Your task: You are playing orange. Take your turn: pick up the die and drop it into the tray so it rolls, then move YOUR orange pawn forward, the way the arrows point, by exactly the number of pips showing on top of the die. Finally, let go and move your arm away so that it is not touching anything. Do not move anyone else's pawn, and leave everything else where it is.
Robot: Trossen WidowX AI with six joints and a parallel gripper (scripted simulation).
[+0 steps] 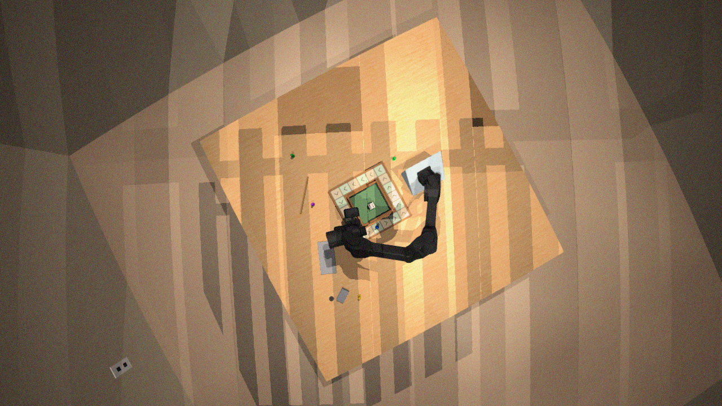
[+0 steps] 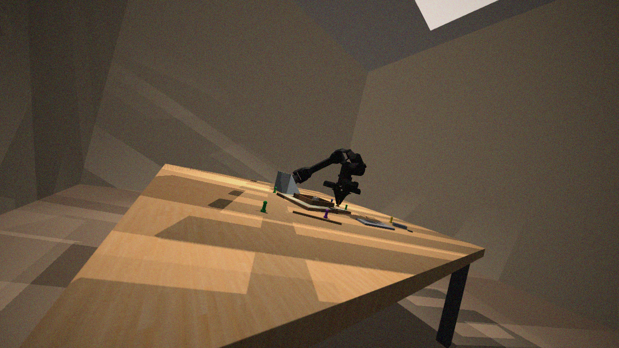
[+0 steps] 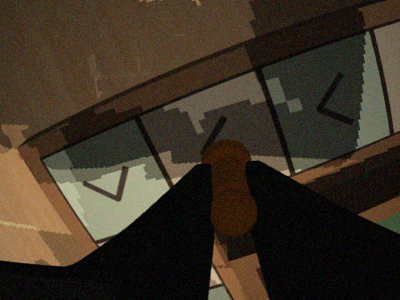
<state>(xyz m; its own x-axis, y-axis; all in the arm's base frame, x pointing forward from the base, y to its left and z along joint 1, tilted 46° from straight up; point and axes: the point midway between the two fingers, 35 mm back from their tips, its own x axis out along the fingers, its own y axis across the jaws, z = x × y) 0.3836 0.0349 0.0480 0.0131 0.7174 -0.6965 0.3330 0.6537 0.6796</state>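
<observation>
My gripper tip is 11 cm past the white die, 5 cm to the left of it and 1 cm above it. The rest, counted from my gripper tip: purple pawn (19 cm to the right, 12 cm ahead, 2 cm below); green tray (11 cm behind, 6 cm to the right, 3 cm below); orange pawn (1 cm above).
</observation>
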